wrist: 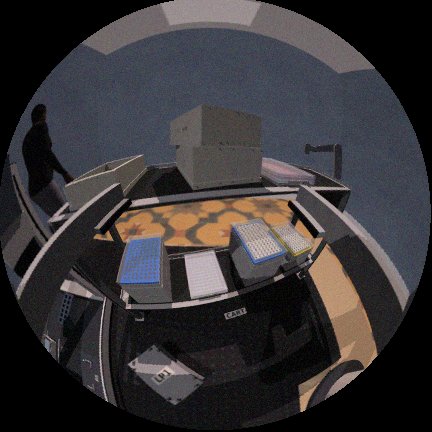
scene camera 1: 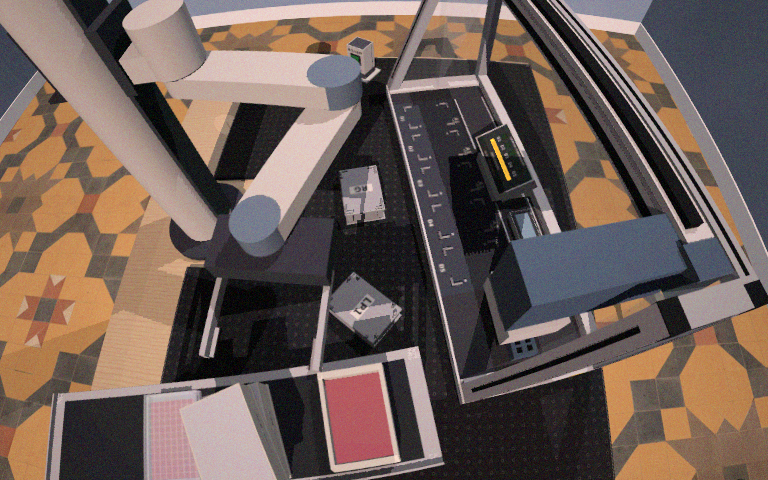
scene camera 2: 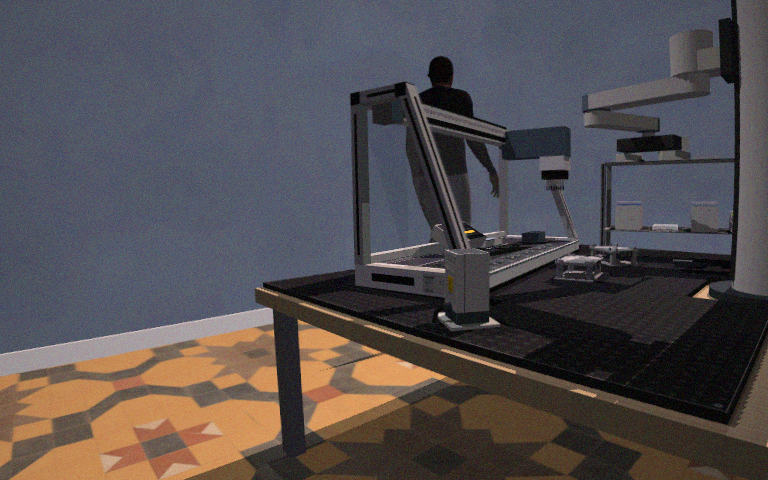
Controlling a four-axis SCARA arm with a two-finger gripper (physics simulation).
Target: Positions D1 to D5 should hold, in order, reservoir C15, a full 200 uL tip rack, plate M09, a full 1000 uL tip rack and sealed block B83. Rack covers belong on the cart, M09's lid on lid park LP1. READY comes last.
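My gripper (scene camera 1: 262, 350) (scene camera 2: 651, 155) (wrist: 207, 190) is open and empty, above the table beside the cart (scene camera 1: 430, 407) (wrist: 165, 305). In the wrist view the cart's lower shelf holds a grey box with a blue perforated top (wrist: 142, 260), a white plate (wrist: 206, 272), a blue-edged rack with pale tops (wrist: 257, 242) and a yellow-edged rack (wrist: 294, 240). The upper shelf holds an open box (wrist: 107, 181) with a red inside (scene camera 1: 359, 418) and a clear-walled pink plate (scene camera 1: 167, 430) (wrist: 287, 171). Lid park LP1 (scene camera 1: 365, 308) (wrist: 166, 375) bears no lid. Positions D1 to D5 on the deck (scene camera 1: 470, 316) look unoccupied. Item labels are unreadable.
Stacked grey boxes (scene camera 1: 229, 433) (wrist: 220, 145) stand mid-cart on the upper shelf. The RG stand (scene camera 1: 362, 192) (scene camera 2: 578, 267) is beside the deck. A blue gantry head (scene camera 1: 600, 266) (scene camera 2: 536, 142) overhangs the deck. A small box device (scene camera 1: 360, 53) (scene camera 2: 467, 288) stands at one end. A person (scene camera 2: 444, 141) (wrist: 42, 155) stands beyond.
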